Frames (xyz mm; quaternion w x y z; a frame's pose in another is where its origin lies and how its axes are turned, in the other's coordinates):
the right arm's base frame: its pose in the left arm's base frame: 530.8 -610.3 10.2 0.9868 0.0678 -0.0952 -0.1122
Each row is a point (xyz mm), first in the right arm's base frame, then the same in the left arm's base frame.
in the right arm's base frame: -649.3 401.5 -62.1
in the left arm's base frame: 6.0 -63.5 -100.0
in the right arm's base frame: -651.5 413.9 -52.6
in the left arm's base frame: 4.5 -52.0 -89.2
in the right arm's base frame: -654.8 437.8 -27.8
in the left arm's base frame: 1.3 -31.0 -62.0
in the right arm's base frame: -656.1 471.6 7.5
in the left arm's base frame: -0.1 -2.0 -22.6
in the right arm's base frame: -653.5 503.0 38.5
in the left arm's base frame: 2.7 24.2 12.9
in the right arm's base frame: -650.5 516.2 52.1
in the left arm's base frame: 5.5 34.7 28.7
